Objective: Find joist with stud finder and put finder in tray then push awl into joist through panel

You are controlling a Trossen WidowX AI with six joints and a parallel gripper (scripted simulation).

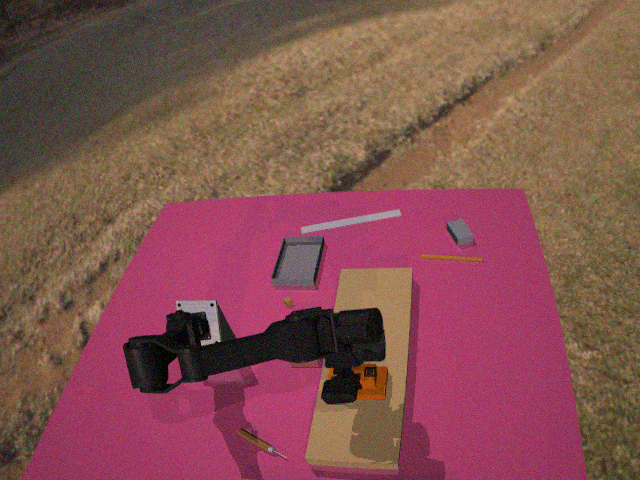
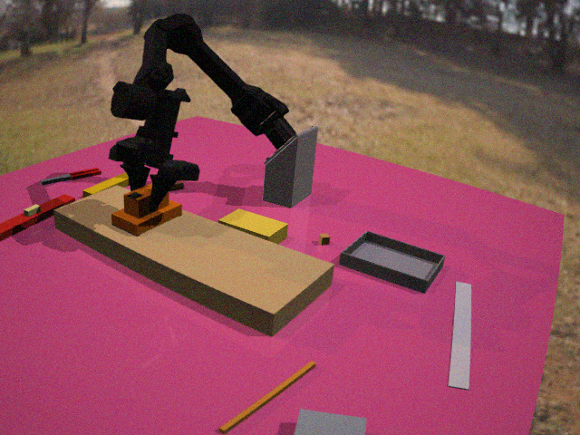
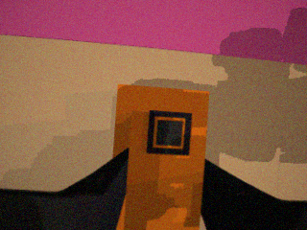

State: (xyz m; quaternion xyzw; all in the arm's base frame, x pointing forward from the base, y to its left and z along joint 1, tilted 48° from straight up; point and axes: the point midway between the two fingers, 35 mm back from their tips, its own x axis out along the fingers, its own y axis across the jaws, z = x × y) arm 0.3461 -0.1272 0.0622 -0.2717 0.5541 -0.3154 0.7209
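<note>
Right now the tray is 15 cm behind my gripper tip, 43 cm to the left of it and 5 cm below it. Also, from my gripper tip: awl 20 cm behind, 12 cm to the right, 6 cm below; orange stud finder 1 cm ahead, 2 cm above; red bar 6 cm ahead, 26 cm to the right, 5 cm below.
</note>
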